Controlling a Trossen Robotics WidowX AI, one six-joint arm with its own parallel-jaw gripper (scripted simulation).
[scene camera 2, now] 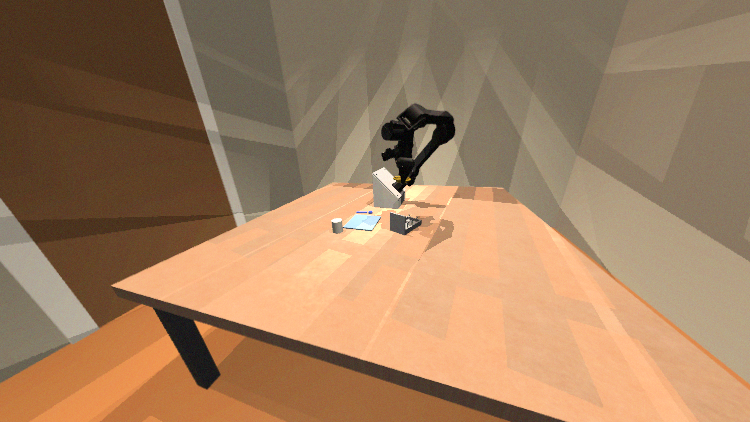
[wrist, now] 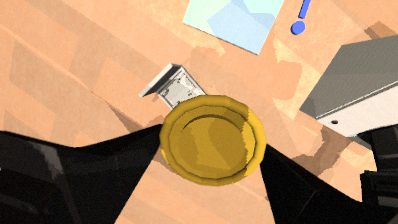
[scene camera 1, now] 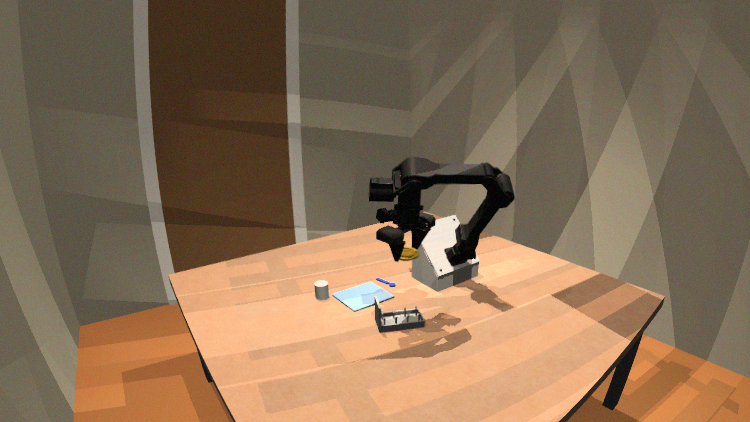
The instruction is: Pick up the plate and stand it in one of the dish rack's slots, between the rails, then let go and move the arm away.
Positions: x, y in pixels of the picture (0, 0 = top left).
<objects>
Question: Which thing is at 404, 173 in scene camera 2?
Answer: My gripper.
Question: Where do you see a light blue mat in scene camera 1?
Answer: At 357, 298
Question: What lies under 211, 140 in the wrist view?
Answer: A yellow plate.
</objects>
